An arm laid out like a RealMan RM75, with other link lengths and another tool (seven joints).
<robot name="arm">
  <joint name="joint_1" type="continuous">
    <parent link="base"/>
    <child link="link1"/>
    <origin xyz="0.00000 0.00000 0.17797" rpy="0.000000 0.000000 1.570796"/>
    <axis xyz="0 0 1"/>
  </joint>
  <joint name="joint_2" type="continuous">
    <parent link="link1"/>
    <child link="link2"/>
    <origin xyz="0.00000 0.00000 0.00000" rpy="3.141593 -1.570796 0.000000"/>
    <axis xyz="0 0 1"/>
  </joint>
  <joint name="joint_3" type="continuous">
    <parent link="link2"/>
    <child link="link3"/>
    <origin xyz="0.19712 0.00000 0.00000" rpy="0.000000 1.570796 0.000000"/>
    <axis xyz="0 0 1"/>
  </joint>
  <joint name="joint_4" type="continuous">
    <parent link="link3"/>
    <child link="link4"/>
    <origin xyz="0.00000 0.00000 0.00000" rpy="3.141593 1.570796 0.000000"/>
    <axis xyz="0 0 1"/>
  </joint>
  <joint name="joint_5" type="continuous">
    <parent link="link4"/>
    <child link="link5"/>
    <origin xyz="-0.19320 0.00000 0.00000" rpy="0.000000 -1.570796 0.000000"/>
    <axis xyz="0 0 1"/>
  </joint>
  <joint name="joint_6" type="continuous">
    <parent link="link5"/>
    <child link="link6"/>
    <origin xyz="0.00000 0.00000 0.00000" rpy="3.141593 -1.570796 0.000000"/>
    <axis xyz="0 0 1"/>
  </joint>
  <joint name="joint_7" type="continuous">
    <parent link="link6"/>
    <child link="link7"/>
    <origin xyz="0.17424 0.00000 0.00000" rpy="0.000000 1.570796 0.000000"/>
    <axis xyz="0 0 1"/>
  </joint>
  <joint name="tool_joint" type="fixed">
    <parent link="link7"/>
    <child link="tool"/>
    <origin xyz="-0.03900 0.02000 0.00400" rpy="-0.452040 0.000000 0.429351"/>
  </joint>
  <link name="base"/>
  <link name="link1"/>
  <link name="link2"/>
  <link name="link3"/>
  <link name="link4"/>
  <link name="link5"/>
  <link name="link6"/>
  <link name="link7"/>
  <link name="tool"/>
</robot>
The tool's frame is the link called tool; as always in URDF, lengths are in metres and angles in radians. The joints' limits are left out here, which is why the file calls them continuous.
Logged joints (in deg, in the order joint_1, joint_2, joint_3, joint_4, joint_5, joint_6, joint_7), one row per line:
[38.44 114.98 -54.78 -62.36 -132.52 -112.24 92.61]
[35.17 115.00 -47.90 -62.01 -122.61 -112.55 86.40]
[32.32 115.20 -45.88 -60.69 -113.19 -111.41 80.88]
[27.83 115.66 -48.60 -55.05 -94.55 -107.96 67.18]
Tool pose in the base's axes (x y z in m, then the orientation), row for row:
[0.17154 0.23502 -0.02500 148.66 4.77 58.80]
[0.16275 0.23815 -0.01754 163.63 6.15 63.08]
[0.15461 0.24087 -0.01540 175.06 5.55 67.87]
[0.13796 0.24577 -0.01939 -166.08 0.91 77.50]
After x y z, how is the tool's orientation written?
As angles about the fixed x, y, z axes (roll, pitch, yaw), in degrees.
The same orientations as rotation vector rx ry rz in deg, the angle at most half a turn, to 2 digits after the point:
[129.56 75.01 15.18]
[138.09 86.23 4.80]
[143.15 96.76 -2.79]
[-132.02 -105.74 13.97]

